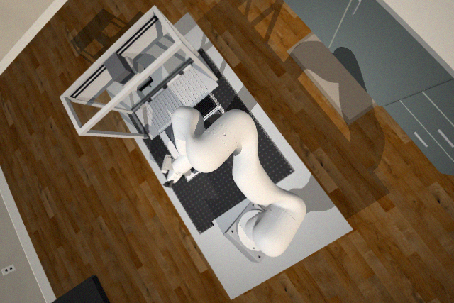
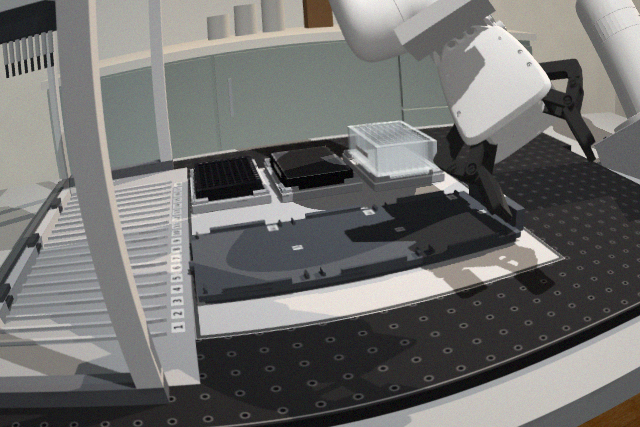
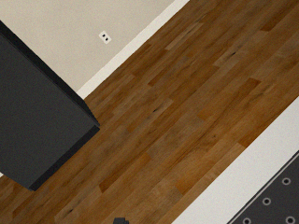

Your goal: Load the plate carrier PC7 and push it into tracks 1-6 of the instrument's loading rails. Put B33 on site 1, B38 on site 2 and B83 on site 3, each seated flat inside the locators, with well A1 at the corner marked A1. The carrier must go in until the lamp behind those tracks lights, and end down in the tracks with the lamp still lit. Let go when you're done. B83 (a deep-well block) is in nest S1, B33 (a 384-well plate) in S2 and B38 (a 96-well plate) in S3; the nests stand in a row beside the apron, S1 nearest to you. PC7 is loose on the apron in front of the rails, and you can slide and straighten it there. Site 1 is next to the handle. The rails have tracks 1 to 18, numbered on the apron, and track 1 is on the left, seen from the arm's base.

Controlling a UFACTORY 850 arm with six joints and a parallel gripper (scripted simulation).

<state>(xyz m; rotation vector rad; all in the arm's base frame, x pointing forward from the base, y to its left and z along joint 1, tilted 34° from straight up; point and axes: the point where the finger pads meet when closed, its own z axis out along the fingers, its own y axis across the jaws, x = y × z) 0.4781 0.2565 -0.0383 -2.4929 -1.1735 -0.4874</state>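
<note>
The clear deep-well block B83 is 370 mm to the right of my hand, 70 mm below it and 10 mm behind it. From my hand the other things lie so: perforated dark deck: 250 mm to the right, 110 mm below, 90 mm ahead; white frame post: 310 mm ahead, 140 mm above, 30 mm to the left; dark plate carrier PC7: 160 mm to the right, 110 mm ahead, 90 mm below.
</note>
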